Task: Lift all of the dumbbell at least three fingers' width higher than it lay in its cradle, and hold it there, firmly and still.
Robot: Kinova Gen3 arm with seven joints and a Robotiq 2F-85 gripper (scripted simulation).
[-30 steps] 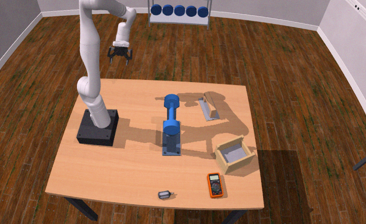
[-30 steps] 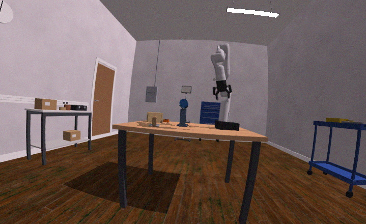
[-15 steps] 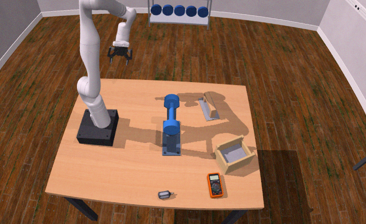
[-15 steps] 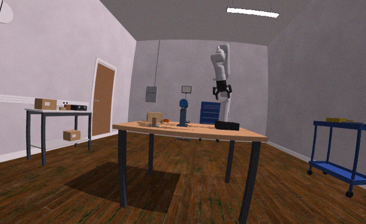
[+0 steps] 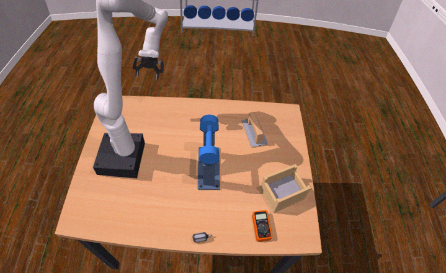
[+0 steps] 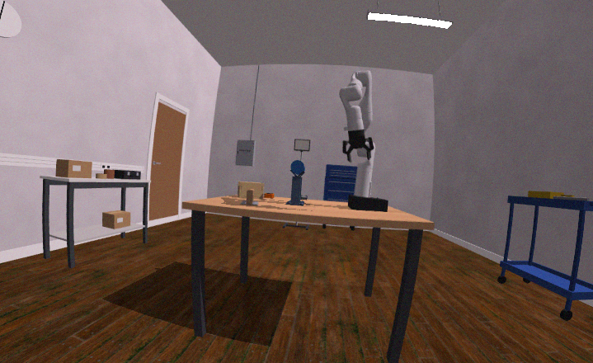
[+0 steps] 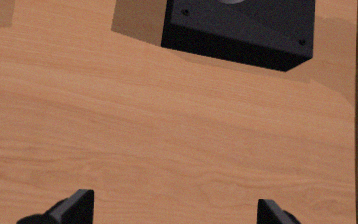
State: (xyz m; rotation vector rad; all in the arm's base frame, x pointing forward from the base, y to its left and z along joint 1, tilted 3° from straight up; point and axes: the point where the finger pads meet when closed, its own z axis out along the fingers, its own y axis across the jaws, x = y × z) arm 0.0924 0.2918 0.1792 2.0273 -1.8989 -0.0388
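The blue dumbbell is 34 cm to the right of my hand, 31 cm ahead of it and 4 cm below it. The rest, counted from my hand: dark grey-blue cradle 34 cm to the right, 31 cm ahead, 17 cm below; wooden box 65 cm ahead, 47 cm to the right, 21 cm below.
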